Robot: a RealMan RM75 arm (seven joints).
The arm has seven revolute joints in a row. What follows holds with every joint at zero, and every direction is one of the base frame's. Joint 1 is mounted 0.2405 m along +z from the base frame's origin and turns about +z. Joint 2 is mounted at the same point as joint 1 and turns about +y. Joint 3 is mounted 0.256 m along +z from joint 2 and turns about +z. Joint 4 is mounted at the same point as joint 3 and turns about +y. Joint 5 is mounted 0.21 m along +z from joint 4 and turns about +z. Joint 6 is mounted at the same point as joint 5 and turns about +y. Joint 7 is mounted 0.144 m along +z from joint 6 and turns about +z. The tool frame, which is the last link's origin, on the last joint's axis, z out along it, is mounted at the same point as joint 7; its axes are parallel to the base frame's.
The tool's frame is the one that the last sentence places.
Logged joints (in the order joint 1, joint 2, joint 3, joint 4, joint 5, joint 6, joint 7), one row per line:
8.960 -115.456 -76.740 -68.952 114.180 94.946 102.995
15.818 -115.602 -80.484 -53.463 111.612 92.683 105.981
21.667 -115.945 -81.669 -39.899 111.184 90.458 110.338
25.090 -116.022 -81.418 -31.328 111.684 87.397 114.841
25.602 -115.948 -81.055 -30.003 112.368 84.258 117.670
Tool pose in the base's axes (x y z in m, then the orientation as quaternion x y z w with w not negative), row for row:
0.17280 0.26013 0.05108 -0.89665 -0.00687 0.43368 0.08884
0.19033 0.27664 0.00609 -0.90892 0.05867 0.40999 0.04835
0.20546 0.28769 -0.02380 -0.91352 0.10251 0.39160 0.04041
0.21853 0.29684 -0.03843 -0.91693 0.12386 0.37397 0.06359
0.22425 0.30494 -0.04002 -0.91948 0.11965 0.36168 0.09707
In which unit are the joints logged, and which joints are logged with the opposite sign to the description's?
The joints are logged in degrees. Opposite sign: joint 2, joint 7.
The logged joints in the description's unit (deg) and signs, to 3 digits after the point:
8.960 115.456 -76.740 -68.952 114.180 94.946 -102.995
15.818 115.602 -80.484 -53.463 111.612 92.683 -105.981
21.667 115.945 -81.669 -39.899 111.184 90.458 -110.338
25.090 116.022 -81.418 -31.328 111.684 87.397 -114.841
25.602 115.948 -81.055 -30.003 112.368 84.258 -117.670

